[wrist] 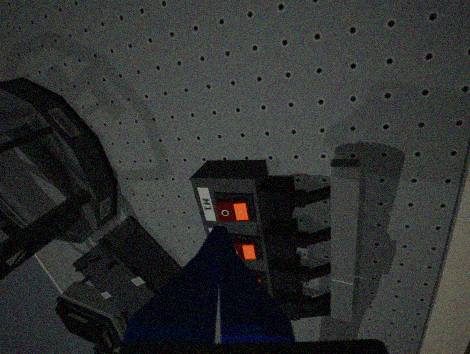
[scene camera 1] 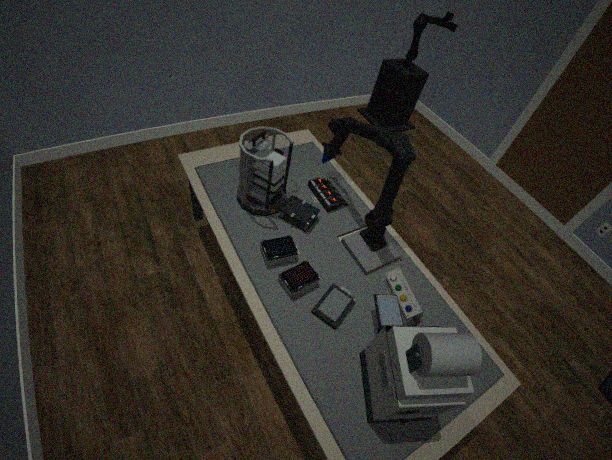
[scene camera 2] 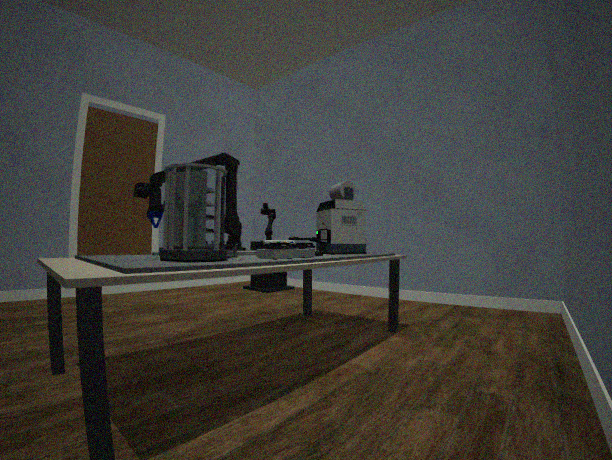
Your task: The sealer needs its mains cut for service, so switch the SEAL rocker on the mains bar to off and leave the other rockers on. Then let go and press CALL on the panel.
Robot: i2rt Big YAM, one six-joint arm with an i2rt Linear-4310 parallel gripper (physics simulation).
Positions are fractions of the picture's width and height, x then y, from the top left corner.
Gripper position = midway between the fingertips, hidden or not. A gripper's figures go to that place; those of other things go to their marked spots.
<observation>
The gripper (wrist: 0.47, 0.66): 0.15 m from the lens. A wire cage rack (wrist: 0.14, 0.54) is 0.36 m from the lens.
</observation>
